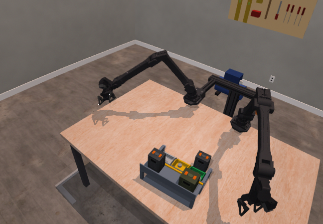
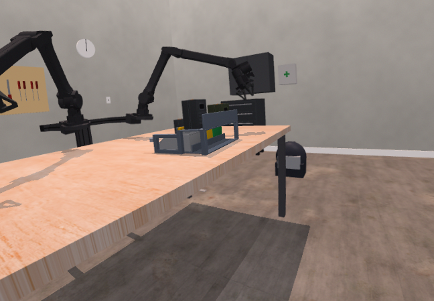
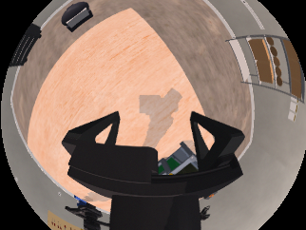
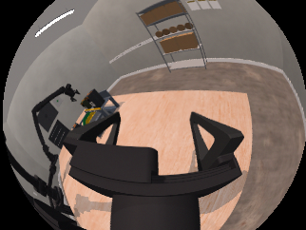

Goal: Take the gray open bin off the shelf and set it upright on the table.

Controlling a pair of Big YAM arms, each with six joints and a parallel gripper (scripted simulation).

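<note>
Right now the gray open bin is 590 mm to the right of my left hand, 190 mm below it and 70 mm behind it. Round my left hand: gray shelf (470 mm to the right, 170 mm below, 60 mm behind); then olive box (350 mm to the right, 80 mm below, 10 mm behind); then green bin (370 mm to the right, 190 mm below, 100 mm behind).
</note>
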